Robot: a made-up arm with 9 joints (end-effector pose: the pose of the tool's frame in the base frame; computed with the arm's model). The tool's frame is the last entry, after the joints.
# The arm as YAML. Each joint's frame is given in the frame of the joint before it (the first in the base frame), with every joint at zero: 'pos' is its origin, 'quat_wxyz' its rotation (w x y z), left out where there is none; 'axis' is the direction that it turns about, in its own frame. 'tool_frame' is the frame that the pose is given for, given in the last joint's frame.
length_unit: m
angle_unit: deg
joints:
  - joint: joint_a
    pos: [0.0, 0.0, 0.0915]
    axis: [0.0, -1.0, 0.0]
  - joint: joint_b
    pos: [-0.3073, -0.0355, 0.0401]
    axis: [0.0, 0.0, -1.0]
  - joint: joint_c
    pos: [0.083, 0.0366, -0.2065]
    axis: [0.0, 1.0, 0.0]
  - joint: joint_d
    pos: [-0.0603, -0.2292, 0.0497]
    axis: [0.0, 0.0, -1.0]
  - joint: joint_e
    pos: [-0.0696, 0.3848, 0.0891]
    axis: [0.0, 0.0, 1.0]
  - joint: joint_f
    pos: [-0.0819, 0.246, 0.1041]
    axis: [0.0, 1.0, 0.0]
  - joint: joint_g
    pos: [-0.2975, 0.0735, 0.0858]
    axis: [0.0, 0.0, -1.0]
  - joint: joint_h
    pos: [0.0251, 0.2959, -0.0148]
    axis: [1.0, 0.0, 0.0]
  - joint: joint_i
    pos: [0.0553, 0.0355, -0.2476]
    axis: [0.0, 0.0, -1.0]
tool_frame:
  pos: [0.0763, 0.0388, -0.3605]
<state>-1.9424 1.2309 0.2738 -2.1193 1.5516 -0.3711 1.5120 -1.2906 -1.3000</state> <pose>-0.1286 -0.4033 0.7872 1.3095 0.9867 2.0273</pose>
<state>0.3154 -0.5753 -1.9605 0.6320 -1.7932 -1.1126 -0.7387 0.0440 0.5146</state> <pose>0.0747 -0.3141 0.4794 1.5246 -0.9034 -1.8432</pose>
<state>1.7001 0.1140 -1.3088 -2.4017 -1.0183 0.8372 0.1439 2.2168 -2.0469</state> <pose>1.3482 -0.0894 -0.9983 1.2800 1.1322 -2.3800</pose>
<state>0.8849 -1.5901 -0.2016 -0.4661 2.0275 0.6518 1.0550 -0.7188 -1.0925</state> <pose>0.1708 0.0679 0.0984 1.7076 0.6362 -0.8413</pose>
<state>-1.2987 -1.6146 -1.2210 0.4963 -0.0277 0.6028 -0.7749 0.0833 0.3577</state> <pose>-0.7506 -0.1431 1.4187 1.6776 0.7018 0.8394</pose>
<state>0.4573 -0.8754 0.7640 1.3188 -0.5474 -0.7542 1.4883 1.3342 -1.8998</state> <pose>0.6222 0.3914 0.3302 -1.7839 -1.7034 0.1353</pose>
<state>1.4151 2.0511 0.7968 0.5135 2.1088 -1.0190 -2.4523 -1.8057 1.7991</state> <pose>-0.4251 0.1932 -0.3087 -0.1628 1.8461 -0.1310</pose>
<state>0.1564 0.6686 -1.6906 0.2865 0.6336 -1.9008 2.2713 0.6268 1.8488</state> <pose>-0.5643 0.3654 0.0989 2.2209 0.5661 1.0118</pose>
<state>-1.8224 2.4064 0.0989 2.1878 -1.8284 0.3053 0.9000 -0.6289 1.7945</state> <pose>0.0785 0.2271 1.4050 -2.7347 0.3221 -0.7222</pose>
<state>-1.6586 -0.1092 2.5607 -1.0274 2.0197 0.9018 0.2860 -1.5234 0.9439</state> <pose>-0.4378 -0.0255 -0.0929 1.4542 1.1926 -0.5082</pose>
